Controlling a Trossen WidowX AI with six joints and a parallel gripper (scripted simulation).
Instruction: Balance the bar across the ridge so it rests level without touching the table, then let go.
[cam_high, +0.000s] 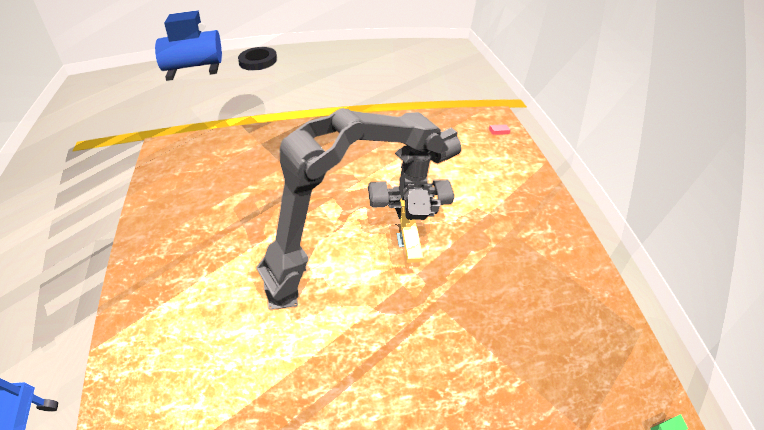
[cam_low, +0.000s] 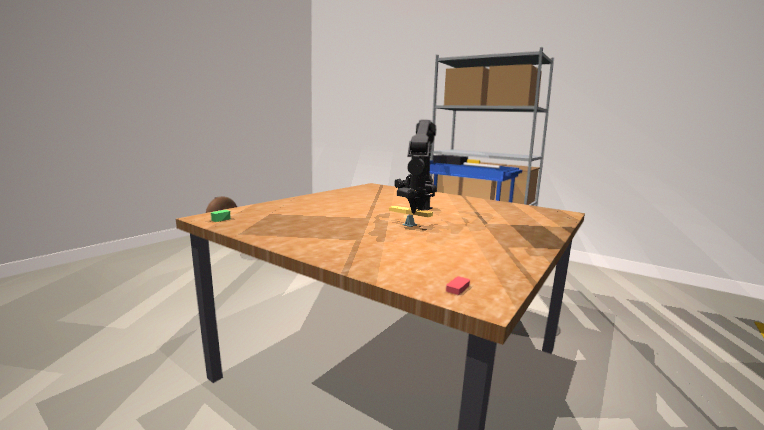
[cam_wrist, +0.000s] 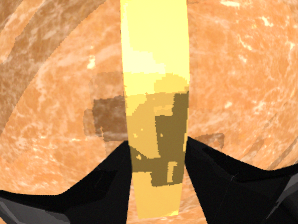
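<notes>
Right now the bar is 3 cm to the right of my gripper tip. Round my gripper tip: green block 63 cm to the right, 43 cm ahead, 4 cm below; then pink block 43 cm ahead, 37 cm to the left, 5 cm below.
</notes>
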